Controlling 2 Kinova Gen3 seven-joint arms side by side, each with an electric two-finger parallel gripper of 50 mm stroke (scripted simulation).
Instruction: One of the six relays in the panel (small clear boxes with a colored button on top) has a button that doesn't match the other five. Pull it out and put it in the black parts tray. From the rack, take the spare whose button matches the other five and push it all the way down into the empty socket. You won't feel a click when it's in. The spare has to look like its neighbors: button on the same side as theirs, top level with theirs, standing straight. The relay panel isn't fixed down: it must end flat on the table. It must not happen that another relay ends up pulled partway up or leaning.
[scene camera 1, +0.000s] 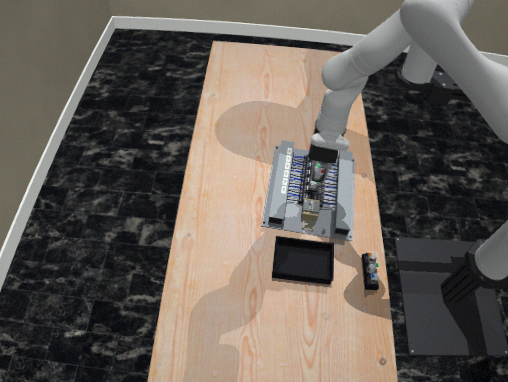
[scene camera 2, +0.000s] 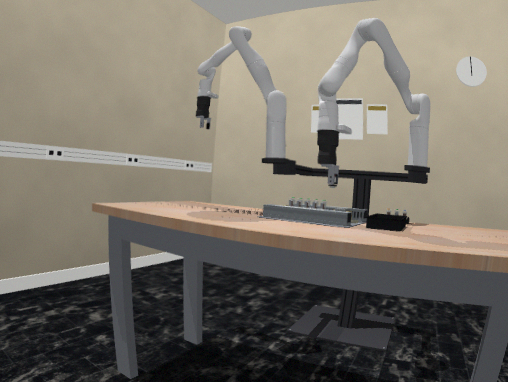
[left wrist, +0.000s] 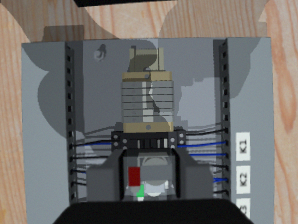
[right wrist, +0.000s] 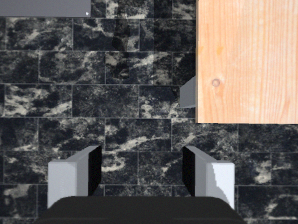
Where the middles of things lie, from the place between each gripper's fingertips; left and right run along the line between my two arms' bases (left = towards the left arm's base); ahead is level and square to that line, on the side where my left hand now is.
My left gripper (scene camera 2: 332, 184) is now 20 cm to the right of the black parts tray (scene camera 1: 311, 261), 13 cm above it and 5 cm short of it. The rest, counted from my left hand: relay panel (scene camera 1: 299, 208): 12 cm below, 5 cm to the right, 1 cm behind.
Right now the relay panel is 730 mm to the left of my right hand, 400 mm ahead of it and 390 mm below it. Round my right hand: black parts tray 980 mm to the left, 460 mm ahead, 390 mm below.
